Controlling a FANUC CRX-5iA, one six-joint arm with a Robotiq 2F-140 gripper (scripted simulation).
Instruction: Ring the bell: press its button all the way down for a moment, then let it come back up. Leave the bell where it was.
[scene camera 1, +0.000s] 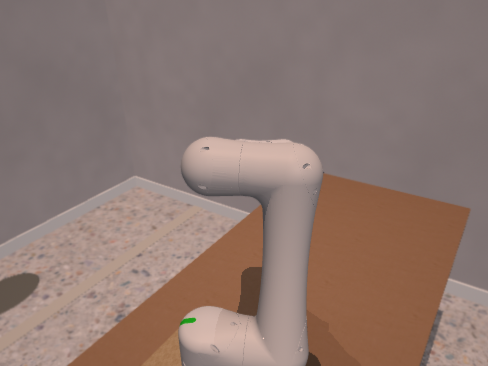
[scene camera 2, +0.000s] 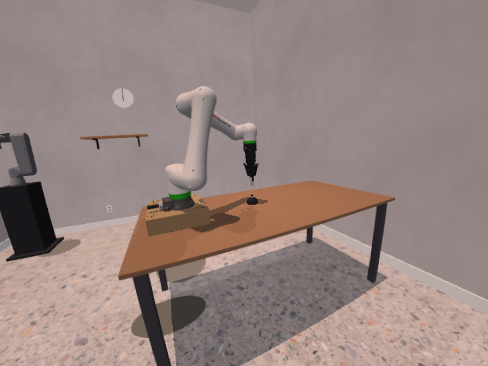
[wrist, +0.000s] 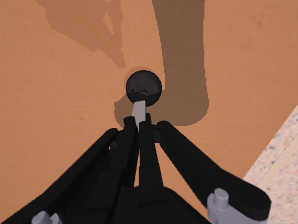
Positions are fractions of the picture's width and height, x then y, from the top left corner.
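Observation:
Through the wrist camera I find my gripper (wrist: 0.47, 0.49), and there is a bell (wrist: 0.48, 0.38) to be seen there as well.

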